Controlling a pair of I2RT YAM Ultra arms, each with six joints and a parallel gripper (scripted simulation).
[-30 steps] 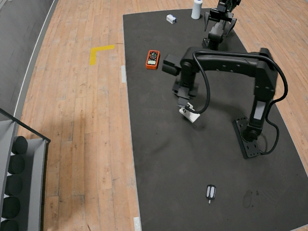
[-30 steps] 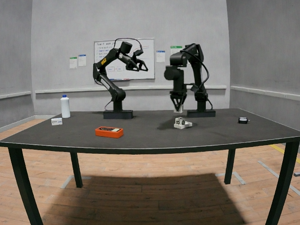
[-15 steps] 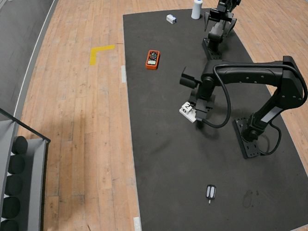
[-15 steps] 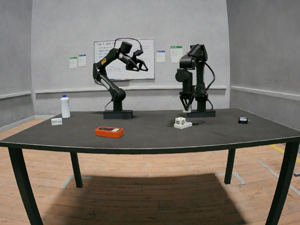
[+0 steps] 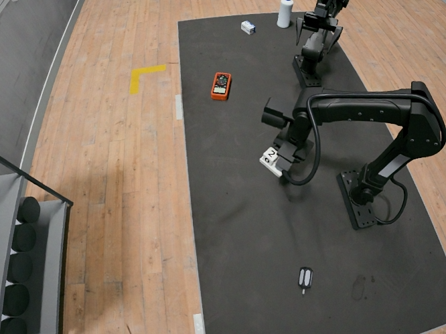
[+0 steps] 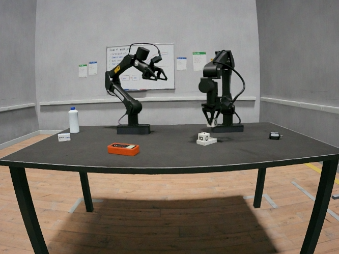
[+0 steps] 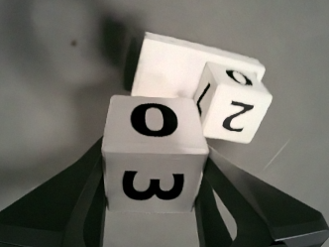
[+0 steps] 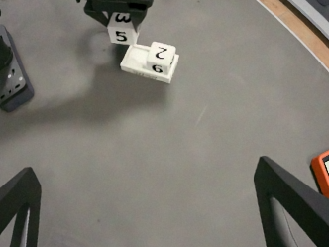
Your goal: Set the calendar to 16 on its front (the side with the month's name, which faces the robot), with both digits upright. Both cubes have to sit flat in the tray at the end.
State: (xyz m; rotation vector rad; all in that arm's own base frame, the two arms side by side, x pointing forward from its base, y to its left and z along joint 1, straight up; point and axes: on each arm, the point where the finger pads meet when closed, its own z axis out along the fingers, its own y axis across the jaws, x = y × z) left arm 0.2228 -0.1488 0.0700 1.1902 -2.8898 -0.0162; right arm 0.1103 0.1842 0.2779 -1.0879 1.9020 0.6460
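Right now the white tray is 9 cm below my left hand, 3 cm to the right of it and 2 cm ahead of it. Also, from my left hand: white bottle 84 cm to the right, 24 cm behind, 2 cm below.
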